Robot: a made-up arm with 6 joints. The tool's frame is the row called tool. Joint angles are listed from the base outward.
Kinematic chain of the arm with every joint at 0, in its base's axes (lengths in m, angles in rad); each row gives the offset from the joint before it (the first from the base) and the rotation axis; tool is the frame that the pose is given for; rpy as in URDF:
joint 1: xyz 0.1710 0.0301 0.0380 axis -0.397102 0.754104 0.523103
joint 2: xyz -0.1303 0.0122 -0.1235 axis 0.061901 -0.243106 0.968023
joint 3: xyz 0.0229 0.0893 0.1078 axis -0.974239 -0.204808 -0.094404
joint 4: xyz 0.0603 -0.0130 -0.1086 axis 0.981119 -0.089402 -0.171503
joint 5: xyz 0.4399 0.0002 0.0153 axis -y
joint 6: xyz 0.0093 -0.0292 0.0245 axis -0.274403 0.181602 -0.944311
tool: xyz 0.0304 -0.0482 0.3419 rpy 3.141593 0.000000 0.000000
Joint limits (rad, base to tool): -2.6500..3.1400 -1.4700..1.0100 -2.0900..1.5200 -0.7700..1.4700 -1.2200..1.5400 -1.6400..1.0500
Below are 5 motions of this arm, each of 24 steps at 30 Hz.
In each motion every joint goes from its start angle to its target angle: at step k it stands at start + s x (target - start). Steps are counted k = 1, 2, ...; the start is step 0. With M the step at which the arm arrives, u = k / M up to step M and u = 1 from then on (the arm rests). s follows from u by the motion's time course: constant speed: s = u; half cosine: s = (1 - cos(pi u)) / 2; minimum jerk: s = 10 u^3 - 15 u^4 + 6 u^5.
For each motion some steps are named. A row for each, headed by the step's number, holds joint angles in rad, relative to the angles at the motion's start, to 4 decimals.
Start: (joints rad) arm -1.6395 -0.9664 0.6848 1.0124 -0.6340 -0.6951
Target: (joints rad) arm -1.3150 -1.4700 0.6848 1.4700 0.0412 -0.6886
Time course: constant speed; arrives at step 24
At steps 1, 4, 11, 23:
1: 0.0135 -0.0210 0.0000 0.0191 0.0281 0.0003
4: 0.0541 -0.0839 0.0000 0.0763 0.1125 0.0011
11: 0.1487 -0.2308 0.0000 0.2097 0.3095 0.0030
23: 0.3110 -0.4826 0.0000 0.4385 0.6471 0.0062

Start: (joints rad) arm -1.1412 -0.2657 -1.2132 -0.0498 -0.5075 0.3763
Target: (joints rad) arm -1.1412 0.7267 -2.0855 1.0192 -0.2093 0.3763
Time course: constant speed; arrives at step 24
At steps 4, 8, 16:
4: 0.0000 0.1654 -0.1454 0.1782 0.0497 0.0000
8: 0.0000 0.3308 -0.2908 0.3563 0.0994 0.0000
16: 0.0000 0.6616 -0.5815 0.7127 0.1988 0.0000

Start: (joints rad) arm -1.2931 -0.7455 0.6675 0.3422 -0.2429 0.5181
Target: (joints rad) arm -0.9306 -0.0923 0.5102 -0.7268 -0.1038 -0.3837
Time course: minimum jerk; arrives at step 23
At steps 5, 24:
5: 0.0262 0.0471 -0.0113 -0.0771 0.0100 -0.0651
24: 0.3625 0.6532 -0.1573 -1.0690 0.1391 -0.9018

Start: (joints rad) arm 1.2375 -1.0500 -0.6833 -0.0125 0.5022 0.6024
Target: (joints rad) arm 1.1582 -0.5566 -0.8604 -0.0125 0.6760 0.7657
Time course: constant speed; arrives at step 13
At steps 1, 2, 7, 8, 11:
1: -0.0061 0.0380 -0.0136 0.0000 0.0134 0.0126
2: -0.0122 0.0759 -0.0272 0.0000 0.0267 0.0251
7: -0.0427 0.2657 -0.0954 0.0000 0.0936 0.0879
8: -0.0488 0.3036 -0.1090 0.0000 0.1070 0.1005
11: -0.0671 0.4175 -0.1499 0.0000 0.1471 0.1382

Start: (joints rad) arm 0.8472 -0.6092 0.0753 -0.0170 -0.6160 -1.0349
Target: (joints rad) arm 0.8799 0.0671 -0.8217 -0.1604 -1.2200 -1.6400
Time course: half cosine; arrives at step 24
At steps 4, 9, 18, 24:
4: 0.0022 0.0453 -0.0601 -0.0096 -0.0405 -0.0405
9: 0.0101 0.2087 -0.2769 -0.0443 -0.1864 -0.1868
18: 0.0279 0.5773 -0.7656 -0.1224 -0.5155 -0.5165
24: 0.0327 0.6763 -0.8970 -0.1434 -0.6040 -0.6051

